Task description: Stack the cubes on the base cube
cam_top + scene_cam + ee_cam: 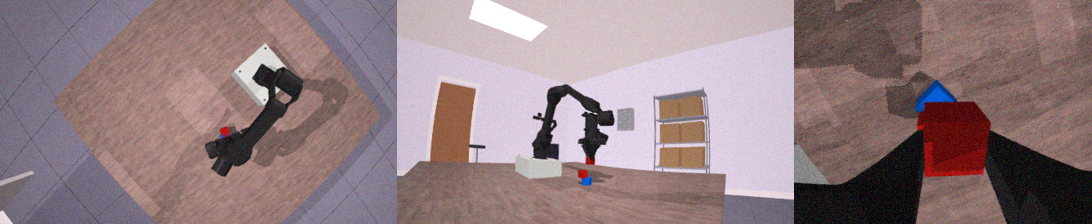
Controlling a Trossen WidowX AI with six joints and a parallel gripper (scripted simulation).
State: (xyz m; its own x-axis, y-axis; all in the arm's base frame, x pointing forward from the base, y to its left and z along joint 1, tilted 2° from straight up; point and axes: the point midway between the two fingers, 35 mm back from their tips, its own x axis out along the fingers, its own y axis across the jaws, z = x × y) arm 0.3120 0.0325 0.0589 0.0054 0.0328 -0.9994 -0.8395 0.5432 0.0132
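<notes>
The blue cube is 100 mm below my gripper tip, 10 mm to the right of it and 10 mm behind it.
</notes>
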